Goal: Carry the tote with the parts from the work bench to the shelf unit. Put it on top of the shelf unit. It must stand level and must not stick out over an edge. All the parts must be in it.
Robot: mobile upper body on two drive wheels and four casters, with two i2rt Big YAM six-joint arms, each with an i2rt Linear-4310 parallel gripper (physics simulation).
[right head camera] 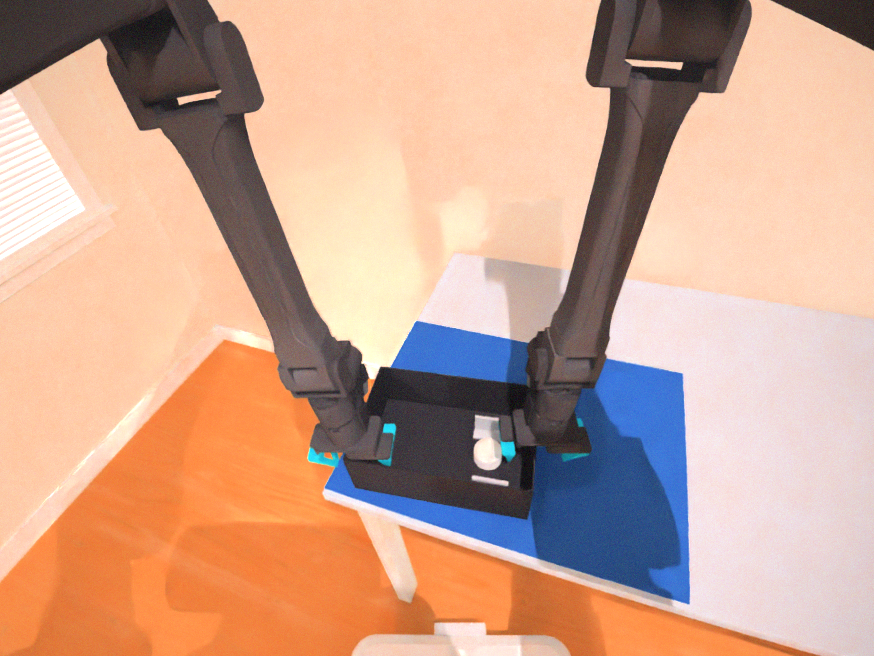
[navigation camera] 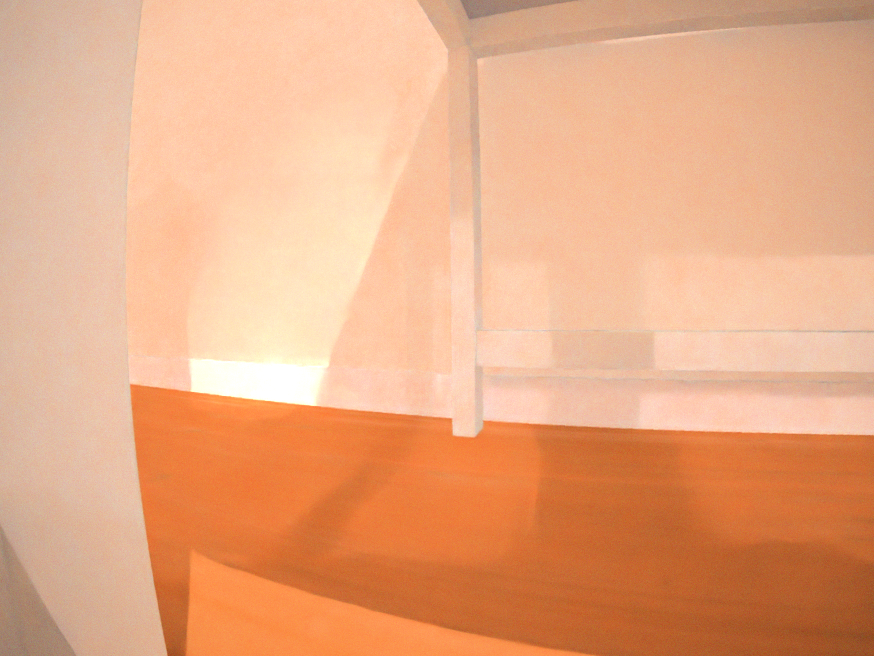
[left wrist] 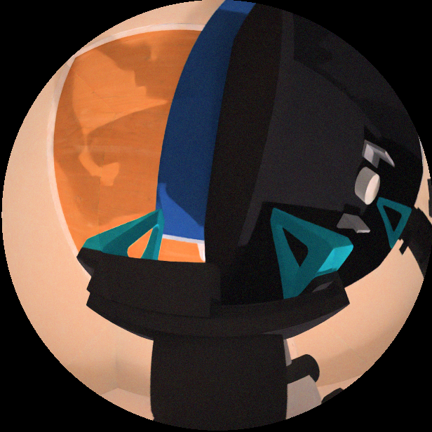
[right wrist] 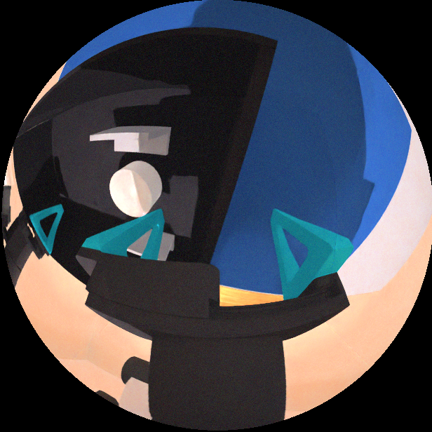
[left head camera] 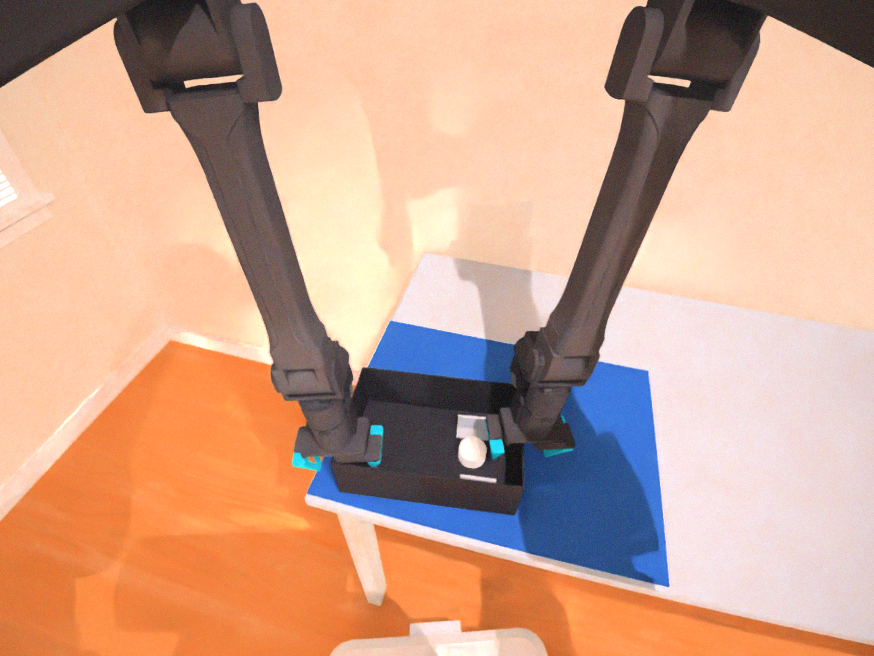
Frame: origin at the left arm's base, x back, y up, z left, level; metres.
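Seen in the pictures: right gripper, fingertip midpoint: (left head camera: 519, 455).
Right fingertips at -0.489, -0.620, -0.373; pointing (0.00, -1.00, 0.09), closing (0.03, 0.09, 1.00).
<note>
A point is followed by its place in that frame, as x, y, z.
A black open tote (left head camera: 431, 452) {-0.516, -0.643, -0.219} stands on a blue mat (left head camera: 536, 458) {-0.494, -0.646, -0.411} at the near left corner of the white work bench (left head camera: 705, 423) {-0.548, -0.648, -0.775}. Inside it lie pale grey parts, among them a short cylinder (left head camera: 471, 452) {-0.499, -0.619, -0.289} and flat blocks (right wrist: 132, 142). My left gripper (left head camera: 337, 452) is open and straddles the tote's left wall (left wrist: 229, 181), one teal finger outside and one inside. My right gripper (left head camera: 532, 439) is open and straddles the right wall (right wrist: 238, 169) the same way. The tote also shows in the right head view (right head camera: 444, 452) {-0.517, -0.643, -0.214}.
The bench leg (left head camera: 363, 557) {-0.450, -0.981, -0.064} stands below the tote's corner, also seen in the navigation view (navigation camera: 466, 233) {-1.060, -1.070, -0.263} with a crossbar. Orange floor lies to the left and a peach wall behind. A window (right head camera: 35, 190) {-1.302, -0.430, 1.064} is at far left. The shelf unit is not in view.
</note>
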